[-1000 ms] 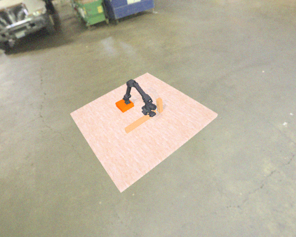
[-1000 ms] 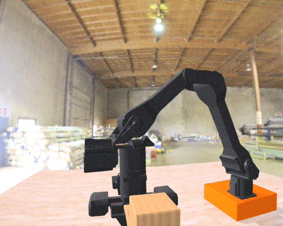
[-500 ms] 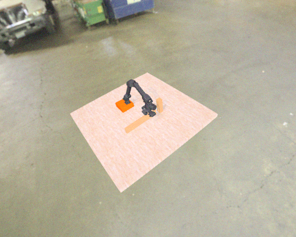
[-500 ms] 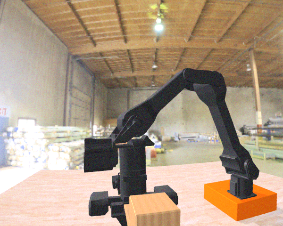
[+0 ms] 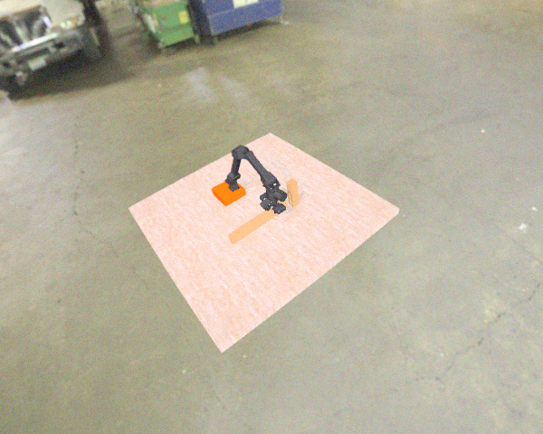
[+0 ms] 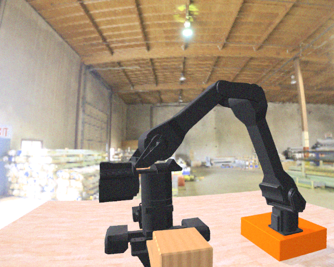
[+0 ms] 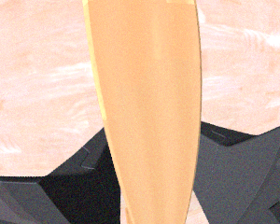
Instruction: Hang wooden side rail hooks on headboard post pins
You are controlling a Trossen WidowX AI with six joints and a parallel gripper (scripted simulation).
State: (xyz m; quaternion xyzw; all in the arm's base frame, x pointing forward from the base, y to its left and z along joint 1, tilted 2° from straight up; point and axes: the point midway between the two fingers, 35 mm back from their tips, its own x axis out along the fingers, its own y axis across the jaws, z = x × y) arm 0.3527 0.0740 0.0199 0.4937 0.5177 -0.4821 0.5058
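My gripper tip is now 16 cm to the right of the headboard post and 5 cm below it.
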